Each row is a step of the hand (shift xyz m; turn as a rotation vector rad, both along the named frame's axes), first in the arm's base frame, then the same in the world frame.
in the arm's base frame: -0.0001 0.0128 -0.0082 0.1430 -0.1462 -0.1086
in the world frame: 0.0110 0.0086 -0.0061 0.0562 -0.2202 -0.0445
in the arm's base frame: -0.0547 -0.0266 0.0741 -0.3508 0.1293 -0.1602
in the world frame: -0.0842 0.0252 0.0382 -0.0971 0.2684 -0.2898
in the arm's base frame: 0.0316 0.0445 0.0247 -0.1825 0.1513 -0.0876
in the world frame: 0.0380 0.0227 0.0404 0.0014 0.2058 -0.1467
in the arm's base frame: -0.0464 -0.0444 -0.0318 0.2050 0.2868 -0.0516
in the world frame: -0.0451 -0.0157 -0.0534 0.3332 0.1018 0.0743
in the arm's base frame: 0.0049 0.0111 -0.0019 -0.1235 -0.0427 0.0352
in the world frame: 0.0108 0.0057 0.0016 -0.1249 0.0432 -0.0291
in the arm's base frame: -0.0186 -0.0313 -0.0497 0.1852 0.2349 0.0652
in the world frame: -0.0108 -0.0248 -0.0554 0.2401 0.0960 0.1639
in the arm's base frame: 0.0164 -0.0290 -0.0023 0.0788 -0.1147 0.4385
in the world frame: -0.0051 -0.0329 0.0028 -0.1967 -0.0447 0.4135
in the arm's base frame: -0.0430 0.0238 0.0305 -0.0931 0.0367 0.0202
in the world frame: -0.0280 0.0497 0.0096 -0.0504 0.0862 -0.0212
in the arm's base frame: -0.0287 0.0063 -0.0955 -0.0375 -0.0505 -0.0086
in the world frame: 0.0238 0.0014 -0.0970 -0.0523 -0.0208 -0.0294
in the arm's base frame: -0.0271 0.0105 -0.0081 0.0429 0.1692 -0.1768
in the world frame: -0.0090 0.0220 -0.0186 0.2039 0.0738 -0.1213
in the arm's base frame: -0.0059 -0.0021 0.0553 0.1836 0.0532 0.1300
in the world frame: -0.0283 0.0132 0.0461 0.1037 -0.0345 0.2037
